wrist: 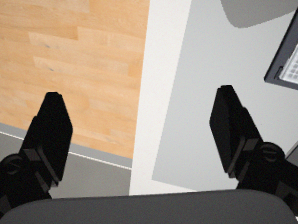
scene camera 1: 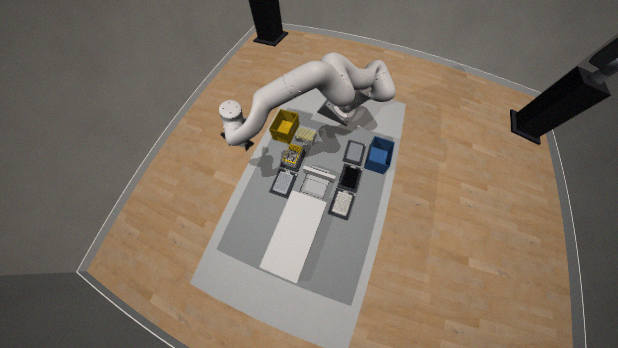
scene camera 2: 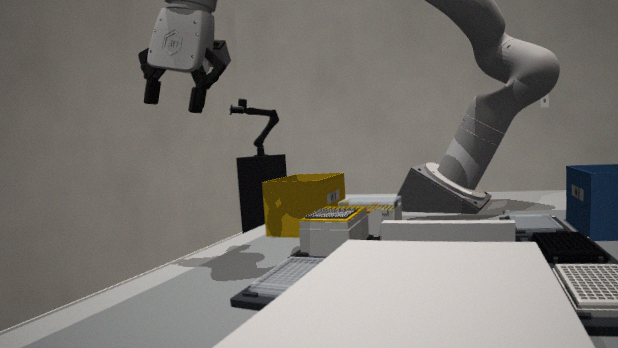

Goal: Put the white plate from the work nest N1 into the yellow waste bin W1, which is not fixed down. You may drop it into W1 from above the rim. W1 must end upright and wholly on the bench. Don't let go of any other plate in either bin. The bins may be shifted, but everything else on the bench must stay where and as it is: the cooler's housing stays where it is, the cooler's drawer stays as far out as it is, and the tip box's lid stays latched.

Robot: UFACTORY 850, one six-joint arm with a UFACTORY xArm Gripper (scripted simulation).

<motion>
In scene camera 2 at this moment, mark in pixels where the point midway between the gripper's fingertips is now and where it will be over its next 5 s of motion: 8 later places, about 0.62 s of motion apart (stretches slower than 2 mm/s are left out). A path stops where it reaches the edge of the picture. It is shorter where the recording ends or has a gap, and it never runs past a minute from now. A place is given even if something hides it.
My gripper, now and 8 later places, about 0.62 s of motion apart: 172,108; 199,98; 239,91; 284,87; 333,86; 378,91; 418,98; 443,105; 460,111
</motion>
